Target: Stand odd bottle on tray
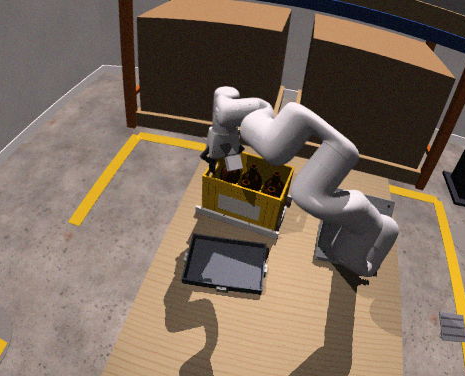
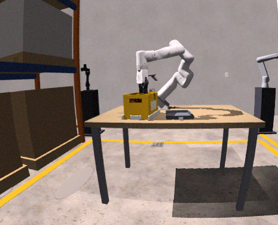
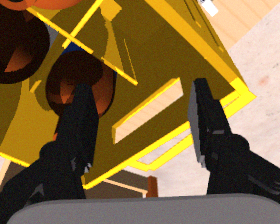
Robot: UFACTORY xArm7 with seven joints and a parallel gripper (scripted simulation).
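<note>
Right now the yellow crate is 90 mm behind my hand, 30 mm to the right of it and 110 mm below it. Also, from my hand: dark grey tray (80 mm behind, 250 mm to the left, 180 mm below).
</note>
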